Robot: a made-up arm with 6 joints. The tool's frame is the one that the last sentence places. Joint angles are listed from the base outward.
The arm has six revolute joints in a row. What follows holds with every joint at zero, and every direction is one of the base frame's.
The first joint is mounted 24 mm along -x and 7.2 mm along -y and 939.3 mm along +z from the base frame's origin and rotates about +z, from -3.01 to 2.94 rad.
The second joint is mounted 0.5 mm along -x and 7 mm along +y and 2.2 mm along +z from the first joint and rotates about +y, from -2.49 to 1.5 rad.
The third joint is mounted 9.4 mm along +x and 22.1 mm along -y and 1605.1 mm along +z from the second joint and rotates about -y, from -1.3 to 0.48 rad.
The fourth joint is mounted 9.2 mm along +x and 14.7 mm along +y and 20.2 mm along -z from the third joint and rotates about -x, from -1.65 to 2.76 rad.
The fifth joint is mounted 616.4 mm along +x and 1.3 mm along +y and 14.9 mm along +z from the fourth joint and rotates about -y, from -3.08 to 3 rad.
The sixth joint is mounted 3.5 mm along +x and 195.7 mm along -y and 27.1 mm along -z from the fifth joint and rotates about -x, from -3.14 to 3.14 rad.
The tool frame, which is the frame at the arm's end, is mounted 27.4 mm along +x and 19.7 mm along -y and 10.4 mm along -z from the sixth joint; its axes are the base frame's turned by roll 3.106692, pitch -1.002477 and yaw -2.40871 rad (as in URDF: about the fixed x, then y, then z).
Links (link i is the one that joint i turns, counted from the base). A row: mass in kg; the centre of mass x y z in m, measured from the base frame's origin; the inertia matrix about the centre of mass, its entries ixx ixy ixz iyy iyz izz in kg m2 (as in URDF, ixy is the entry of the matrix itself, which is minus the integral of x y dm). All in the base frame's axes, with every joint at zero. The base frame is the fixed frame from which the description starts. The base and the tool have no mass.
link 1: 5.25; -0.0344 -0.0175 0.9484; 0.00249 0 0 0.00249 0 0.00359
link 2: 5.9; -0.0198 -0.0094 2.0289; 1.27 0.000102 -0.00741 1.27 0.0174 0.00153
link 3: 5.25; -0.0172 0.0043 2.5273; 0.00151 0 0 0.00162 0 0.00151
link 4: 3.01; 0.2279 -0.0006 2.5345; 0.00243 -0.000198 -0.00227 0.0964 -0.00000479 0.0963
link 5: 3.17; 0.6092 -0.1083 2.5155; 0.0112 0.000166 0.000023 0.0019 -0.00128 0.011
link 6: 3.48; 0.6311 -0.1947 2.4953; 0.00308 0 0 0.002 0 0.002
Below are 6 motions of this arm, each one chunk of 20 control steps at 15 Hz.
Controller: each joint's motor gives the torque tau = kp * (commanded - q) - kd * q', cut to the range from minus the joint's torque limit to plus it. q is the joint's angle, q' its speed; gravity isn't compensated. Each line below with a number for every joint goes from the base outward.
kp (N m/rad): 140 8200 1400 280 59 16
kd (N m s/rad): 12 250 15 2.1 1.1 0.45
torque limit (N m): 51 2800 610 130 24 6.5
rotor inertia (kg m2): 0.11 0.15 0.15 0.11 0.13 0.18
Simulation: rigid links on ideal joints. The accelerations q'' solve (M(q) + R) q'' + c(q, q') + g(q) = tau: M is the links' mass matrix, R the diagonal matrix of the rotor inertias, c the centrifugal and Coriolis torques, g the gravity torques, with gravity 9.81 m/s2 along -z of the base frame. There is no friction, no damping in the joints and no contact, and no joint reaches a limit. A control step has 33 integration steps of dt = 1/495 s. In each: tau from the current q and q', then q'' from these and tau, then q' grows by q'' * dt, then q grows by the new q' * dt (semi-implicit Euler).
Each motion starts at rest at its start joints. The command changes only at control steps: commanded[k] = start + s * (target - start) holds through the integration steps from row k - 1 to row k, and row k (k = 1, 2, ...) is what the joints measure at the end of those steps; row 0 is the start. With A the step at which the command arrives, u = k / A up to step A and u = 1 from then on. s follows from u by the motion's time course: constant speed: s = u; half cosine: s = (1 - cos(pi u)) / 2; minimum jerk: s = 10 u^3 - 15 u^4 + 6 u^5; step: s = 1 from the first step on.
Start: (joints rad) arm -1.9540 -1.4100 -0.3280 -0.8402 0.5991 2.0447
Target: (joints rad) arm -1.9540 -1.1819 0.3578 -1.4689 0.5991 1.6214
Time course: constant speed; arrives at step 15
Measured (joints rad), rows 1 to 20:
1: -1.9517 -1.4167 -0.3018 -0.9284 0.5875 2.0427
2: -1.9503 -1.4223 -0.2581 -0.9644 0.5536 2.0254
3: -1.9497 -1.4135 -0.1957 -0.9757 0.5461 1.9972
4: -1.9486 -1.3912 -0.1339 -1.0247 0.5780 1.9660
5: -1.9479 -1.3645 -0.0949 -1.0650 0.6014 1.9305
6: -1.9469 -1.3421 -0.0624 -1.1166 0.5921 1.8921
7: -1.9459 -1.3267 -0.0193 -1.1634 0.5693 1.8525
8: -1.9455 -1.3161 0.0353 -1.1940 0.5646 1.8157
9: -1.9450 -1.3062 0.0904 -1.2320 0.5801 1.7875
10: -1.9446 -1.2939 0.1366 -1.2751 0.5888 1.7679
11: -1.9444 -1.2782 0.1775 -1.3179 0.5805 1.7529
12: -1.9442 -1.2601 0.2216 -1.3615 0.5712 1.7373
13: -1.9443 -1.2420 0.2698 -1.4023 0.5740 1.7160
14: -1.9446 -1.2256 0.3178 -1.4427 0.5829 1.6870
15: -1.9449 -1.2113 0.3638 -1.4852 0.5849 1.6519
16: -1.9475 -1.2052 0.3696 -1.4682 0.5839 1.6107
17: -1.9500 -1.2082 0.3376 -1.4587 0.5889 1.5829
18: -1.9513 -1.2123 0.3269 -1.4807 0.5774 1.5844
19: -1.9538 -1.2142 0.3479 -1.4685 0.5601 1.6079
20: -1.9561 -1.2160 0.3639 -1.4630 0.5734 1.6399

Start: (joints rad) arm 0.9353 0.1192 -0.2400 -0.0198 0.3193 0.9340
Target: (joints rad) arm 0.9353 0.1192 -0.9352 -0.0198 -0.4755 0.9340
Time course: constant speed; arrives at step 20
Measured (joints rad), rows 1 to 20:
1: 0.9373 0.1224 -0.2905 -0.0055 0.3053 0.9357
2: 0.9396 0.1295 -0.3622 -0.0778 0.2482 0.9364
3: 0.9410 0.1350 -0.4158 -0.0902 0.1673 0.9235
4: 0.9399 0.1341 -0.4253 -0.0599 0.1262 0.9020
5: 0.9388 0.1298 -0.4334 -0.0214 0.1280 0.8879
6: 0.9395 0.1270 -0.4709 -0.0292 0.1135 0.8916
7: 0.9412 0.1272 -0.5284 -0.0604 0.0543 0.9069
8: 0.9407 0.1281 -0.5719 -0.0722 -0.0124 0.9204
9: 0.9373 0.1278 -0.5923 -0.0510 -0.0470 0.9264
10: 0.9337 0.1277 -0.6114 -0.0304 -0.0612 0.9288
11: 0.9330 0.1288 -0.6483 -0.0356 -0.0886 0.9315
12: 0.9343 0.1297 -0.6947 -0.0531 -0.1356 0.9320
13: 0.9348 0.1284 -0.7320 -0.0557 -0.1840 0.9271
14: 0.9338 0.1262 -0.7581 -0.0426 -0.2221 0.9195
15: 0.9333 0.1258 -0.7866 -0.0348 -0.2551 0.9154
16: 0.9343 0.1272 -0.8238 -0.0403 -0.2901 0.9172
17: 0.9358 0.1281 -0.8620 -0.0459 -0.3274 0.9225
18: 0.9362 0.1272 -0.8944 -0.0421 -0.3665 0.9284
19: 0.9361 0.1261 -0.9248 -0.0358 -0.4076 0.9338
20: 0.9364 0.1260 -0.9588 -0.0358 -0.4480 0.9384

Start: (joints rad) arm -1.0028 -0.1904 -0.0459 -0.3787 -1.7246 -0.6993
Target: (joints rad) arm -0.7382 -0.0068 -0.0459 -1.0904 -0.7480 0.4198
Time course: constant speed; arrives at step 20
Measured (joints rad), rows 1 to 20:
1: -1.0057 -0.1886 -0.0646 -0.4422 -1.6900 -0.6871
2: -1.0059 -0.1805 -0.0962 -0.5116 -1.5898 -0.6451
3: -0.9967 -0.1661 -0.0951 -0.5430 -1.4907 -0.5687
4: -0.9771 -0.1506 -0.0731 -0.5539 -1.4622 -0.4717
5: -0.9538 -0.1388 -0.0659 -0.5831 -1.4661 -0.3758
6: -0.9334 -0.1310 -0.0787 -0.6332 -1.4234 -0.2949
7: -0.9165 -0.1244 -0.0884 -0.6773 -1.3349 -0.2308
8: -0.9012 -0.1165 -0.0829 -0.7055 -1.2680 -0.1808
9: -0.8882 -0.1069 -0.0738 -0.7312 -1.2448 -0.1417
10: -0.8782 -0.0965 -0.0741 -0.7664 -1.2214 -0.1079
11: -0.8696 -0.0862 -0.0807 -0.8068 -1.1653 -0.0698
12: -0.8590 -0.0762 -0.0830 -0.8429 -1.0970 -0.0194
13: -0.8455 -0.0666 -0.0791 -0.8742 -1.0473 0.0440
14: -0.8311 -0.0574 -0.0760 -0.9067 -1.0129 0.1150
15: -0.8174 -0.0484 -0.0778 -0.9427 -0.9717 0.1866
16: -0.8041 -0.0392 -0.0805 -0.9790 -0.9182 0.2542
17: -0.7907 -0.0295 -0.0801 -1.0130 -0.8646 0.3152
18: -0.7771 -0.0196 -0.0779 -1.0461 -0.8183 0.3687
19: -0.7639 -0.0099 -0.0774 -1.0805 -0.7741 0.4161
20: -0.7509 -0.0004 -0.0789 -1.1156 -0.7265 0.4613

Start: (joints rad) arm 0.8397 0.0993 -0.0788 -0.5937 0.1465 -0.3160
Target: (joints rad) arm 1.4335 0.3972 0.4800 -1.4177 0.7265 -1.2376
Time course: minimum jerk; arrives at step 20
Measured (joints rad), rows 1 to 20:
1: 0.8388 0.1022 -0.1011 -0.6076 0.1488 -0.3144
2: 0.8356 0.1094 -0.1247 -0.6485 0.1407 -0.3025
3: 0.8357 0.1183 -0.1119 -0.6596 0.1329 -0.2803
4: 0.8381 0.1272 -0.0688 -0.6694 0.1607 -0.2666
5: 0.8431 0.1376 -0.0315 -0.7017 0.2155 -0.2853
6: 0.8514 0.1526 -0.0073 -0.7639 0.2540 -0.3445
7: 0.8656 0.1748 0.0241 -0.8324 0.2702 -0.4347
8: 0.8871 0.2033 0.0763 -0.8968 0.3061 -0.5419
9: 0.9153 0.2348 0.1378 -0.9642 0.3820 -0.6565
10: 0.9492 0.2662 0.1913 -1.0400 0.4635 -0.7707
11: 0.9881 0.2962 0.2361 -1.1187 0.5149 -0.8762
12: 1.0321 0.3247 0.2818 -1.1905 0.5475 -0.9670
13: 1.0809 0.3514 0.3298 -1.2530 0.5917 -1.0426
14: 1.1335 0.3746 0.3710 -1.3074 0.6468 -1.1053
15: 1.1891 0.3935 0.3995 -1.3530 0.6876 -1.1574
16: 1.2469 0.4080 0.4190 -1.3874 0.7051 -1.1998
17: 1.3065 0.4183 0.4335 -1.4096 0.7130 -1.2319
18: 1.3668 0.4238 0.4424 -1.4214 0.7222 -1.2519
19: 1.4265 0.4249 0.4445 -1.4260 0.7279 -1.2589
20: 1.4840 0.4231 0.4435 -1.4274 0.7244 -1.2538

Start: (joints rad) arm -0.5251 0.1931 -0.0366 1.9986 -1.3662 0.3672
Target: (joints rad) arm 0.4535 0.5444 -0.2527 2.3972 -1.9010 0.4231
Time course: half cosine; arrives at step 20
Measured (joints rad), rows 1 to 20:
1: -0.5258 0.1964 -0.0612 2.0086 -1.3728 0.3650
2: -0.5265 0.2077 -0.0885 2.0351 -1.3950 0.3526
3: -0.5217 0.2249 -0.0878 2.0410 -1.4209 0.3308
4: -0.5126 0.2426 -0.0829 2.0475 -1.4297 0.3124
5: -0.4998 0.2592 -0.0976 2.0718 -1.4398 0.3078
6: -0.4809 0.2780 -0.1195 2.1024 -1.4790 0.3159
7: -0.4536 0.3016 -0.1320 2.1298 -1.5338 0.3310
8: -0.4175 0.3295 -0.1415 2.1543 -1.5737 0.3494
9: -0.3739 0.3597 -0.1581 2.1857 -1.6001 0.3677
10: -0.3236 0.3909 -0.1787 2.2216 -1.6381 0.3812
11: -0.2665 0.4215 -0.1957 2.2546 -1.6919 0.3870
12: -0.2027 0.4504 -0.2087 2.2831 -1.7415 0.3863
13: -0.1331 0.4770 -0.2219 2.3106 -1.7765 0.3831
14: -0.0582 0.5012 -0.2356 2.3377 -1.8071 0.3810
15: 0.0211 0.5233 -0.2475 2.3617 -1.8423 0.3823
16: 0.1040 0.5426 -0.2565 2.3808 -1.8760 0.3878
17: 0.1895 0.5583 -0.2636 2.3959 -1.8995 0.3968
18: 0.2764 0.5698 -0.2690 2.4072 -1.9134 0.4072
19: 0.3635 0.5764 -0.2721 2.4141 -1.9229 0.4164
20: 0.4493 0.5781 -0.2726 2.4160 -1.9285 0.4224

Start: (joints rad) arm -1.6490 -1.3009 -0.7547 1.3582 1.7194 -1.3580
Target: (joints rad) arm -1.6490 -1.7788 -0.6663 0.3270 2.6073 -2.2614
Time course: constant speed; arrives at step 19
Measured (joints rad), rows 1 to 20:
1: -1.6512 -1.3215 -0.7643 1.2796 1.7514 -1.3612
2: -1.6527 -1.3687 -0.7748 1.2156 1.8107 -1.3840
3: -1.6532 -1.4191 -0.7709 1.1799 1.8802 -1.4415
4: -1.6547 -1.4542 -0.7597 1.1111 1.9447 -1.5319
5: -1.6557 -1.4724 -0.7534 1.0588 1.9858 -1.6369
6: -1.6567 -1.4846 -0.7486 1.0075 2.0142 -1.7288
7: -1.6576 -1.5018 -0.7403 0.9470 2.0511 -1.7895
8: -1.6580 -1.5278 -0.7330 0.8972 2.1044 -1.8186
9: -1.6583 -1.5591 -0.7287 0.8410 2.1645 -1.8286
10: -1.6586 -1.5899 -0.7268 0.7826 2.2172 -1.8377
11: -1.6586 -1.6167 -0.7233 0.7282 2.2611 -1.8605
12: -1.6585 -1.6398 -0.7160 0.6737 2.3040 -1.9035
13: -1.6582 -1.6619 -0.7081 0.6216 2.3511 -1.9645
14: -1.6578 -1.6853 -0.7020 0.5676 2.4002 -2.0351
15: -1.6573 -1.7109 -0.6979 0.5117 2.4483 -2.1053
16: -1.6566 -1.7377 -0.6938 0.4565 2.4958 -2.1671
17: -1.6557 -1.7642 -0.6885 0.4022 2.5442 -2.2165
18: -1.6547 -1.7896 -0.6826 0.3489 2.5927 -2.2546
19: -1.6535 -1.8139 -0.6769 0.2953 2.6398 -2.2859
20: -1.6509 -1.8286 -0.6875 0.3173 2.6629 -2.3099

